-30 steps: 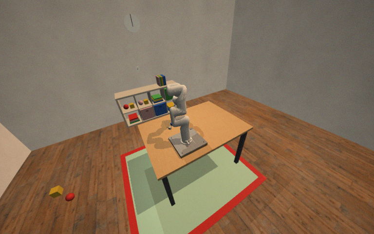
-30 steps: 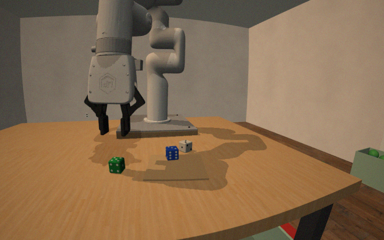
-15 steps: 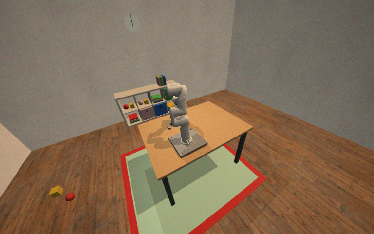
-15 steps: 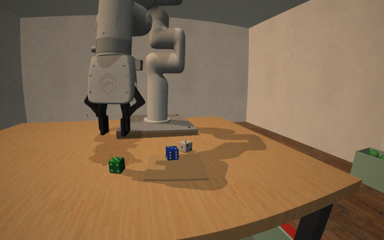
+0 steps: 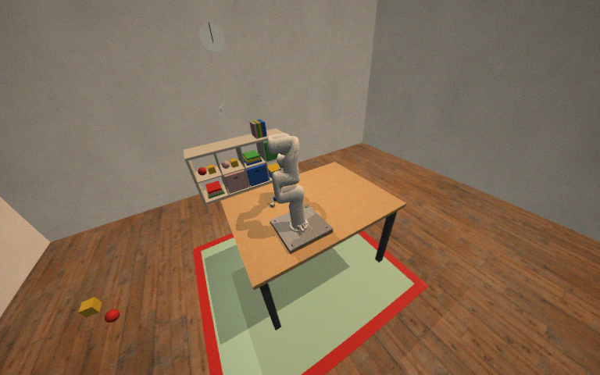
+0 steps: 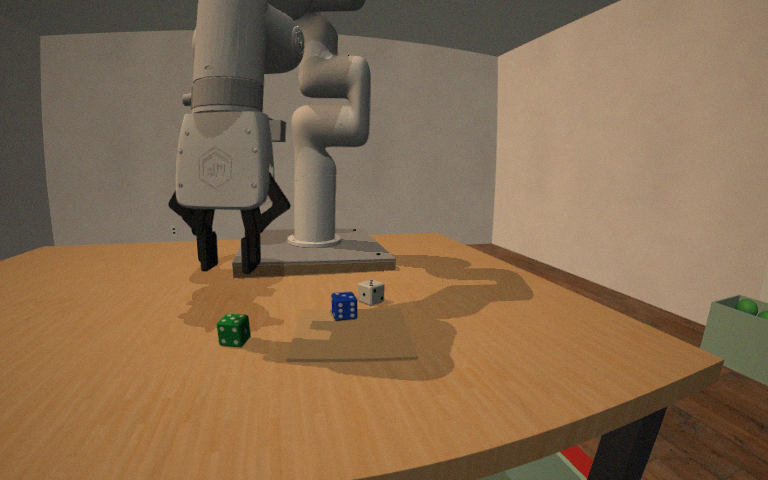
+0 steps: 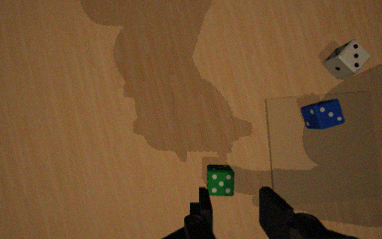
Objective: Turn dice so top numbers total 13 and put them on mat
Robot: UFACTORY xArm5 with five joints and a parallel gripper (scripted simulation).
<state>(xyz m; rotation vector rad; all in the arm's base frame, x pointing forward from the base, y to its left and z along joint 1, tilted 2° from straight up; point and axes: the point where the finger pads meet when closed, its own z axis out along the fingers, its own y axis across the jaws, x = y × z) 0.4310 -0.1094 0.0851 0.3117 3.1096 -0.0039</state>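
Right now my hand is 9 cm above the green die. The rest, counted from my hand: blue die (14 cm to the left, 9 cm below, 5 cm behind); then white die (18 cm to the left, 11 cm behind, 9 cm below); then tan mat (14 cm to the left, 11 cm below, 1 cm behind).
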